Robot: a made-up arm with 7 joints. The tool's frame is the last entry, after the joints.
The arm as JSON. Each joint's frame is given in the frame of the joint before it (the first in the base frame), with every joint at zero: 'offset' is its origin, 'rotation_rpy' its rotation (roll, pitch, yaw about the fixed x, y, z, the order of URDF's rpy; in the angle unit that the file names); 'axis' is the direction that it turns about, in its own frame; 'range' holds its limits. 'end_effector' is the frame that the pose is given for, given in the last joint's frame.
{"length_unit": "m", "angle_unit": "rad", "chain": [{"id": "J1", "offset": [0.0, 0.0, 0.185], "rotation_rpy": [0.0, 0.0, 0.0], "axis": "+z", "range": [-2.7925, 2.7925]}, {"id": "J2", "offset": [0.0, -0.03, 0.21], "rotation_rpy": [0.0, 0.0, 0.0], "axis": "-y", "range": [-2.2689, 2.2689]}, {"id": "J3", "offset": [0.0, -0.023, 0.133], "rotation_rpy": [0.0, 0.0, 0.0], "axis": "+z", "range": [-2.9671, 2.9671]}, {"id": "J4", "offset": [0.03, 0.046, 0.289], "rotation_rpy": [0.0, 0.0, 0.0], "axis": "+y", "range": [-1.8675, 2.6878]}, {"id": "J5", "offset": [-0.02, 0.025, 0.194], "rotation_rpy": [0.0, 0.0, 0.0], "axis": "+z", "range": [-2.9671, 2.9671]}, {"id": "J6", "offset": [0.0, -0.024, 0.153], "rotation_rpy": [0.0, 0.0, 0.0], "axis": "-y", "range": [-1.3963, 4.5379]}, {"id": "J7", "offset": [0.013, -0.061, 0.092], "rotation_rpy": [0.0, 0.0, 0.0], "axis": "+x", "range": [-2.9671, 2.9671]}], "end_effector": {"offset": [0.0, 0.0, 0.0], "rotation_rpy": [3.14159, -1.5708, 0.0]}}
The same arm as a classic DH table. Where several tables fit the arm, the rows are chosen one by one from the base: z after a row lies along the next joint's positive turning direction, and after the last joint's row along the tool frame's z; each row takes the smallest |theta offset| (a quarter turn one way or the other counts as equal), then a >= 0, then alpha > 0; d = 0 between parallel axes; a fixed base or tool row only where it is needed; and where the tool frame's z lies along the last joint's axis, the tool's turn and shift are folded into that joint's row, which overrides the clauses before.
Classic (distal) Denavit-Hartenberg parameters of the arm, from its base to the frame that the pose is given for. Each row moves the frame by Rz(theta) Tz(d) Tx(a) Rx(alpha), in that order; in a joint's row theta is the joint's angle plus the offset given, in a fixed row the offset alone. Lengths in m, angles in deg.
J1: a 0.0000, alpha 90.00, d 0.3950, theta_offset 0.00
J2: a 0.0000, alpha -90.00, d 0.0530, theta_offset 0.00
J3: a 0.0300, alpha -90.00, d 0.4220, theta_offset 0.00
J4: a -0.0200, alpha 90.00, d 0.0710, theta_offset 0.00
J5: a 0.0000, alpha 90.00, d 0.3470, theta_offset 0.00
J6: a 0.0920, alpha 90.00, d 0.0850, theta_offset 90.00
J7: a 0.0000, alpha 0.00, d 0.0130, theta_offset 0.00
Joint limits (deg, base to tool): -160.00..160.00 -130.00..130.00 -170.00..170.00 -107.00..154.00 -170.00..170.00 -80.00..260.00 -170.00..170.00

